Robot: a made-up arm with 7 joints.
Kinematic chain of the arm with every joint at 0, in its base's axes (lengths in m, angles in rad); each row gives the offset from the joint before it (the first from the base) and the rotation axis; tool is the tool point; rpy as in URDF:
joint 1: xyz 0 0 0 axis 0.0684 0.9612 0.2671
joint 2: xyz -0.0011 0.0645 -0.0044 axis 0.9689 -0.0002 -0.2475
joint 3: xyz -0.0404 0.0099 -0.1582 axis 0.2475 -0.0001 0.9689
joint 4: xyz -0.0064 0 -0.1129 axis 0.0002 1 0
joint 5: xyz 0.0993 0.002 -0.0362 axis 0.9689 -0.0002 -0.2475
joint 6: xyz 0.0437 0 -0.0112 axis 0.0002 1 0
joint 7: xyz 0.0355 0 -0.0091 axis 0.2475 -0.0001 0.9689
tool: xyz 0 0 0 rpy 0 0.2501 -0.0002
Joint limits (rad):
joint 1: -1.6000..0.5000
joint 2: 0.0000..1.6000
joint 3: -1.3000..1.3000
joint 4: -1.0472..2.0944
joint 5: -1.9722..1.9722
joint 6: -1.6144..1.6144
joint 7: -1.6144..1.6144
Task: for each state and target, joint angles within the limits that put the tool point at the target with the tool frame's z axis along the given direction. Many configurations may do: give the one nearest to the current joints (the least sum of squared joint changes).
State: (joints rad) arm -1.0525 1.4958 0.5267 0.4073 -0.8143 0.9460 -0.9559
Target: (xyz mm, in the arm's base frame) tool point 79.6 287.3 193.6 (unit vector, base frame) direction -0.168 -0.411 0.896
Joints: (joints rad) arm -0.9403 1.5754 1.0112 -0.4171 -0.9254 1.5974 -0.9559
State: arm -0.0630 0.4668 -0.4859 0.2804 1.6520 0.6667 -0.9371
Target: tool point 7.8 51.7 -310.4 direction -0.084 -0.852 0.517
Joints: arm 0.3011 0.3234 -0.6348 -0.2897 0.9197 0.2443 -0.9371
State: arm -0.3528 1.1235 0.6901 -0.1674 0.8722 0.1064 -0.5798
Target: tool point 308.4 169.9 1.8 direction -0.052 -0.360 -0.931
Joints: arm -0.9448 0.9665 -0.1502 -0.2658 1.5490 -0.4153 -0.5798
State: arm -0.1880 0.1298 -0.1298 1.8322 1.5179 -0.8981 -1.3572
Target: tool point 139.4 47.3 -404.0 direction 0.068 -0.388 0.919
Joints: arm -0.7154 0.0700 0.1020 2.0609 1.4191 -1.2119 -1.3572
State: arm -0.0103 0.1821 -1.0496 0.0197 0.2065 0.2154 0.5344
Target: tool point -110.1 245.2 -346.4 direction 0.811 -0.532 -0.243
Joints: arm 0.4333 0.7198 -0.5541 0.3381 -0.1680 0.5279 0.5344
